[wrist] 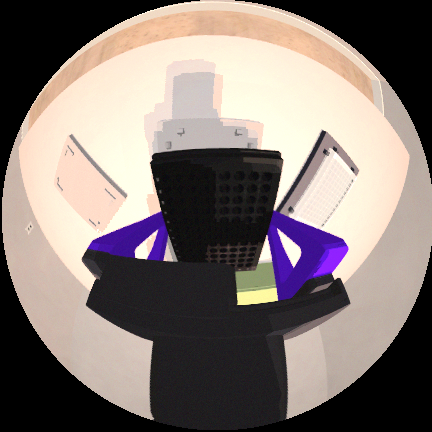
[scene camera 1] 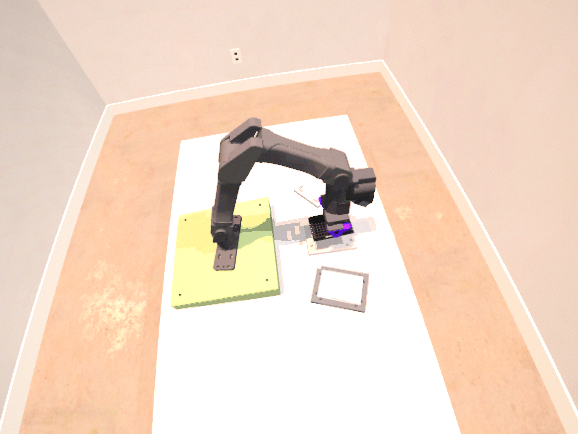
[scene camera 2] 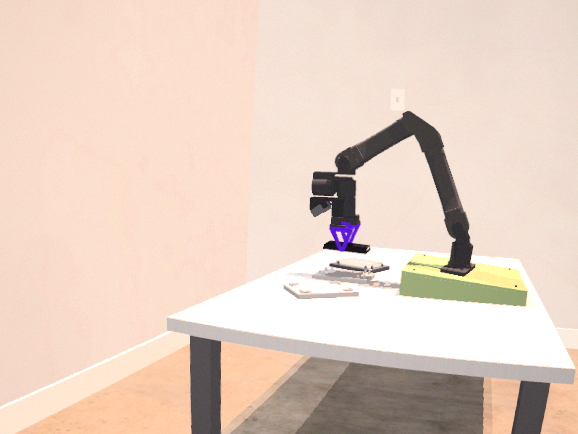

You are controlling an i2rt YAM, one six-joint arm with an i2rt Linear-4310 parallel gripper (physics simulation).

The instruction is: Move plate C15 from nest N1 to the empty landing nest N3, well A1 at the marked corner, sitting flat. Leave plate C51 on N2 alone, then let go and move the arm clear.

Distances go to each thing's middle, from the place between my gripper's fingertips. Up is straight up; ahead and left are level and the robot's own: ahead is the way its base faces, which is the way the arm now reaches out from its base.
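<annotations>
My gripper is 1 cm below the black perforated plate (wrist: pixel 216 203) and 1 cm past it. As for the white plate in grey frame (scene camera 1: pixel 336 286), counted from my hand it's 18 cm to the right, 7 cm below and 2 cm ahead.
</annotations>
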